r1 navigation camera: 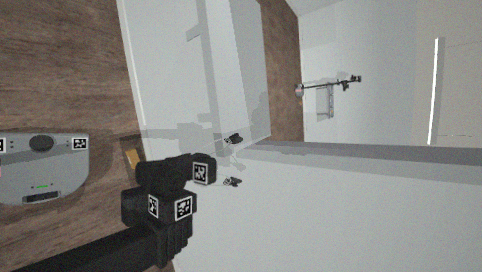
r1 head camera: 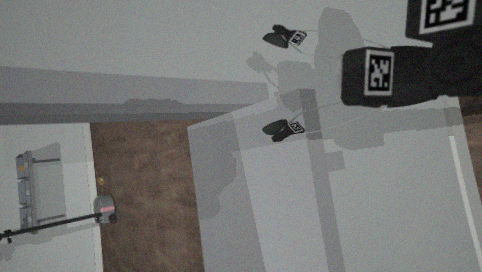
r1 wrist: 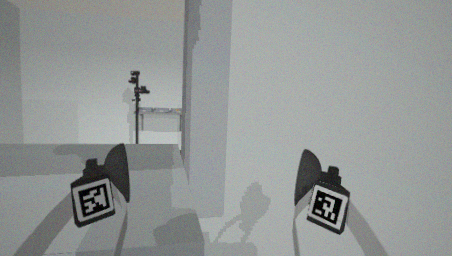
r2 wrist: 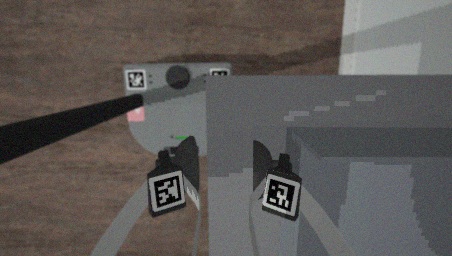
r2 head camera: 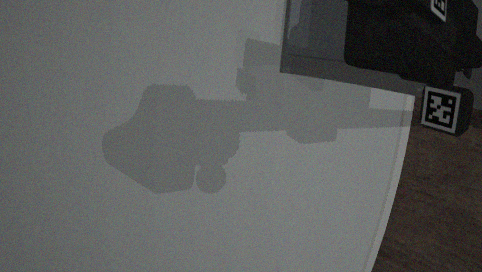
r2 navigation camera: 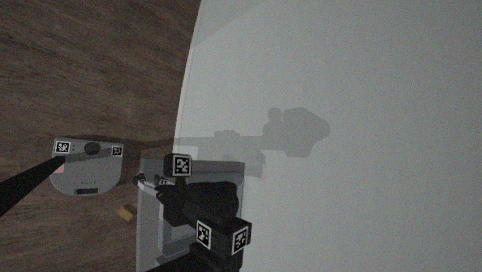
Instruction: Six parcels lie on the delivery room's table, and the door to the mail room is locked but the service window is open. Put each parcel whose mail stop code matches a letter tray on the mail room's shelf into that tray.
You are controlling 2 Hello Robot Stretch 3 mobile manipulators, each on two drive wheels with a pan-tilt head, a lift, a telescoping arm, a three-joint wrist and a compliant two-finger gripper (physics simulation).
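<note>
r1's gripper is open and empty, level with the service window's side post. A brown parcel lies low beside r1's base; its code is unreadable. r2's gripper is partly open, with no parcel between its fingers, at the corner of the grey tray shelf. A tray's wall shows to its right. Another brown parcel lies on the floor by r2's base. An orange patch shows in one far tray.
r1's base stands on the wooden floor. r2's base stands in the mail room. The shelf also shows far off in r1's wrist view. A white wall is right of r1's gripper.
</note>
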